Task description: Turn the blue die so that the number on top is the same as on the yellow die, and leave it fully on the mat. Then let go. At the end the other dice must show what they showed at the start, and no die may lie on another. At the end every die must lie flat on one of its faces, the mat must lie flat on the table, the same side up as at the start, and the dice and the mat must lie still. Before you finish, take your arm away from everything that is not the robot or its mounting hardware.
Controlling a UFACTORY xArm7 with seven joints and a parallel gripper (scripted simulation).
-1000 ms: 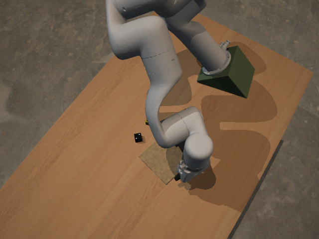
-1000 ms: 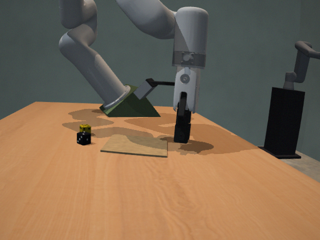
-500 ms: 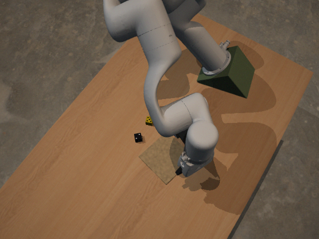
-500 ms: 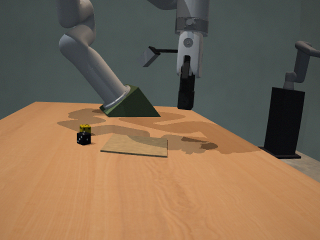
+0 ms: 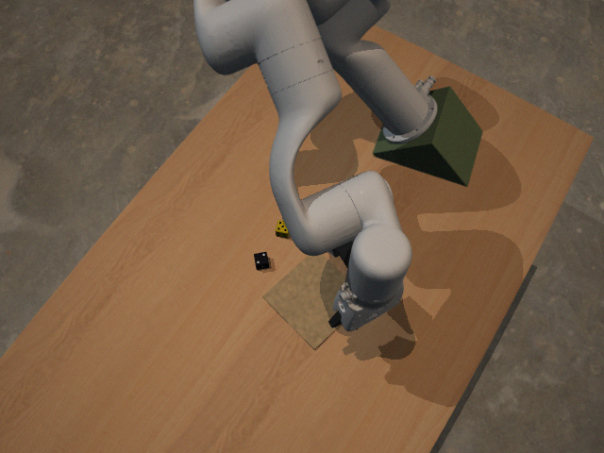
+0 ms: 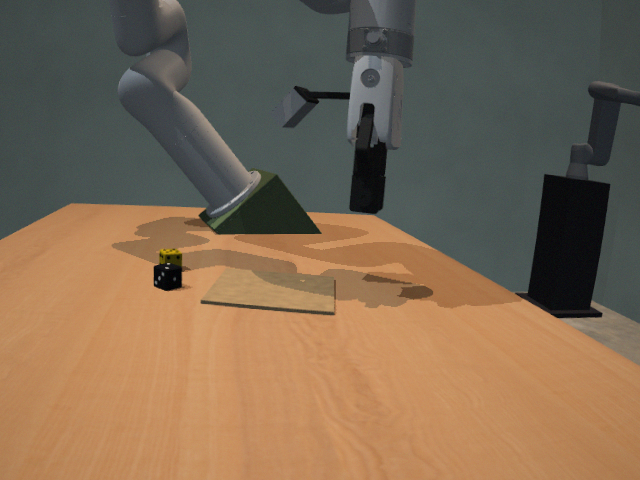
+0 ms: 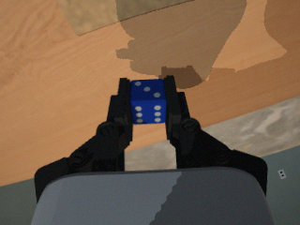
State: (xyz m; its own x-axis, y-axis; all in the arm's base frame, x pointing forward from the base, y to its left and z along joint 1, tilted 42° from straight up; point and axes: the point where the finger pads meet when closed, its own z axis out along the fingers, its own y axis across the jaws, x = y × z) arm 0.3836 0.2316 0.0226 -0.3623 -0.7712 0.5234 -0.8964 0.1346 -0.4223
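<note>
The tan mat is 1 cm behind my hand, 10 cm to the right of it and 12 cm below it. The rest, counted from my hand: black die: 22 cm to the right, 11 cm below; yellow die: 8 cm behind, 23 cm to the right, 11 cm below; blue die: 1 cm below.
</note>
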